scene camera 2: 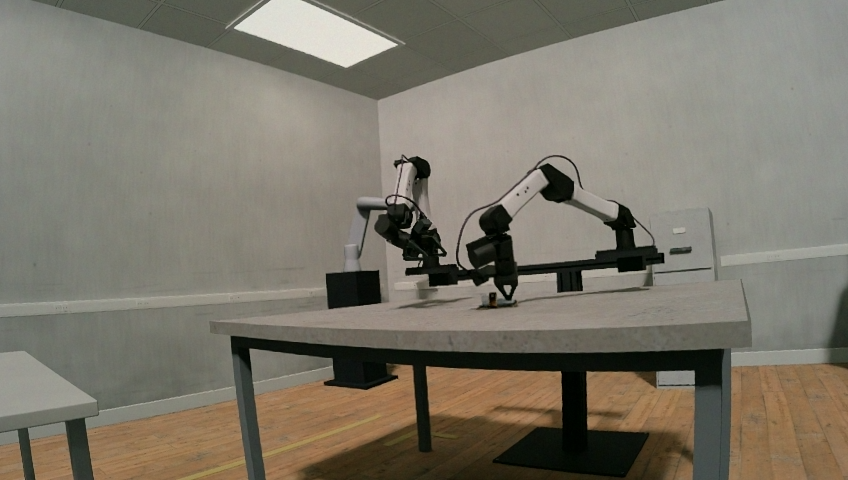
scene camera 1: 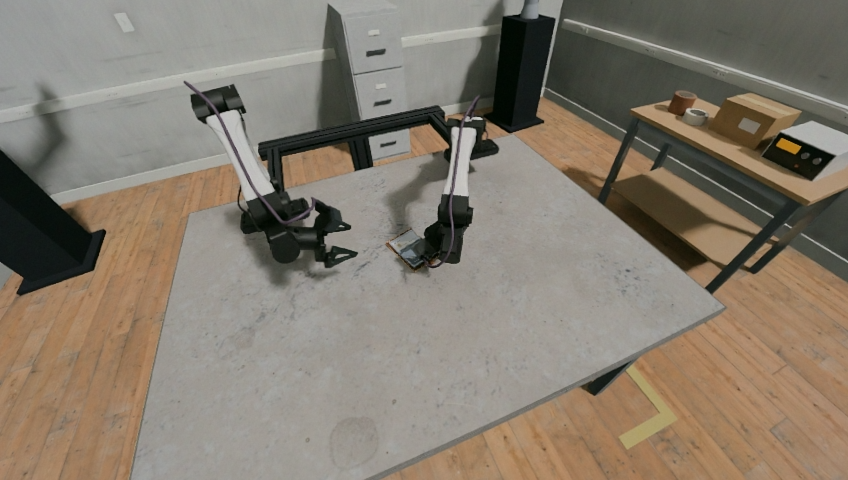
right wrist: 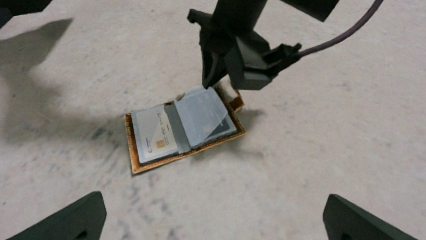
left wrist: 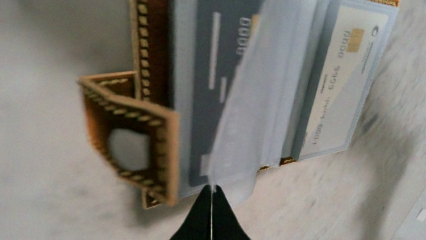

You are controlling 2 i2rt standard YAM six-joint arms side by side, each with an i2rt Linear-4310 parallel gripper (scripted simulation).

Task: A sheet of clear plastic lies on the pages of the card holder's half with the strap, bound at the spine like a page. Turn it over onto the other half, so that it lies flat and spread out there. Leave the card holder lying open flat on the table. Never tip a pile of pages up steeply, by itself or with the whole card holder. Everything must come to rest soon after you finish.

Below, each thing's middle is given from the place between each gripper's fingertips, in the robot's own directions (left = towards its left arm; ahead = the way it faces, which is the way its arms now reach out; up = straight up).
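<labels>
My left hand [scene camera 2: 508, 300]: 4 cm short of the strap [left wrist: 120, 84], 3 cm left of it, 1 cm above it. Strap: 50 mm ahead of my right hand [scene camera 1: 354, 240], 210 mm left of it, 150 mm below it.
</labels>
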